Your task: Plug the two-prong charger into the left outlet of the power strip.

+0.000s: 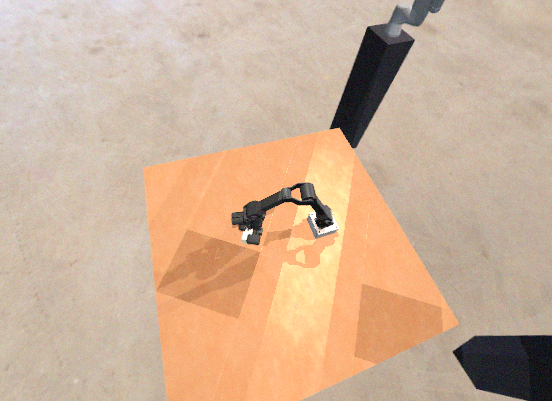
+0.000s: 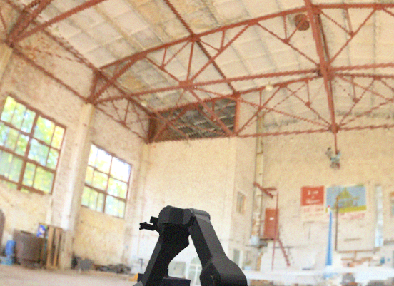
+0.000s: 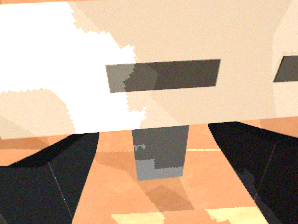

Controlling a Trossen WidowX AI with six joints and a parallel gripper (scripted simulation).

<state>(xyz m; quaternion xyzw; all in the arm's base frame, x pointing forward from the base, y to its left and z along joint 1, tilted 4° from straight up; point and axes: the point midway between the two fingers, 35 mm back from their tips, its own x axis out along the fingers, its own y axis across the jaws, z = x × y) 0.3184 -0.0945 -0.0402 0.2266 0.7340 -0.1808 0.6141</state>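
Now: the grey charger 2 cm ahead of my gripper tip, 1 cm to the right of it and 1 cm above it.
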